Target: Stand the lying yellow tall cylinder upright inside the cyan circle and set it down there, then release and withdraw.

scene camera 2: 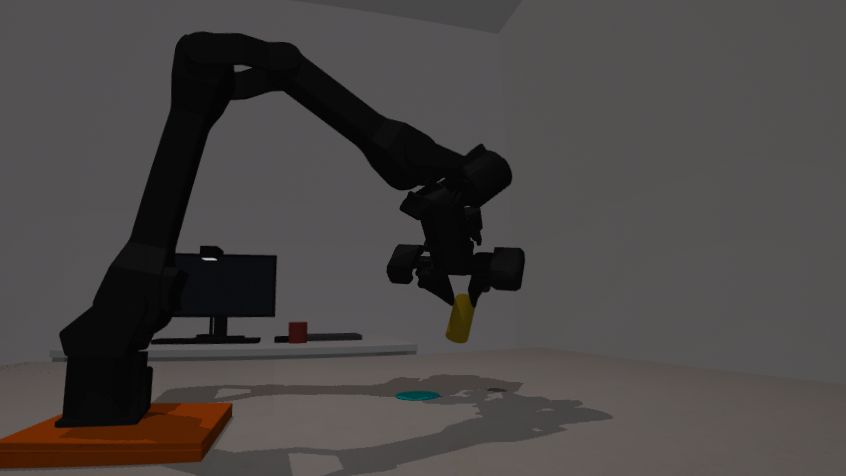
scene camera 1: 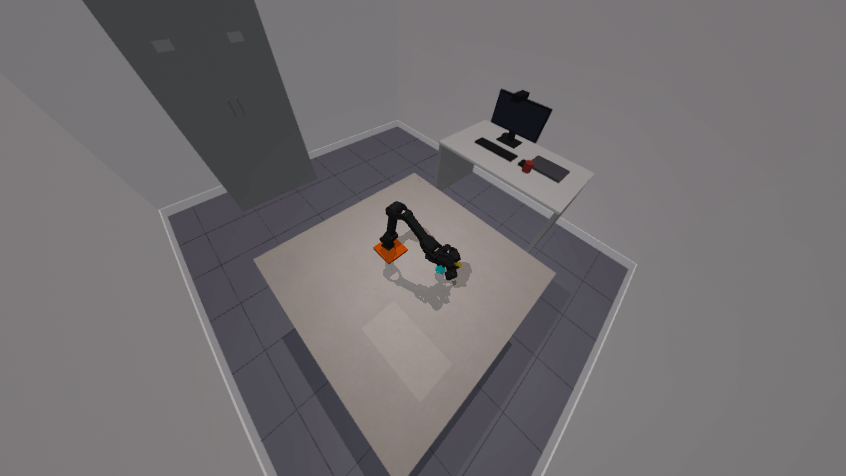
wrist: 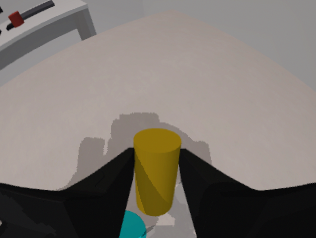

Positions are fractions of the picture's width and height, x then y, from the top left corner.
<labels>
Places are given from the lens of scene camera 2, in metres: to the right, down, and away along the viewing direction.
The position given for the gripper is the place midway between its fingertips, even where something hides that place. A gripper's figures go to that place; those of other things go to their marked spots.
gripper (scene camera 2: 0.55,0.64): 0.06, 0.10, 0.63
yellow tall cylinder (scene camera 2: 0.54,0.69): 0.05, 0.13, 0.59
</labels>
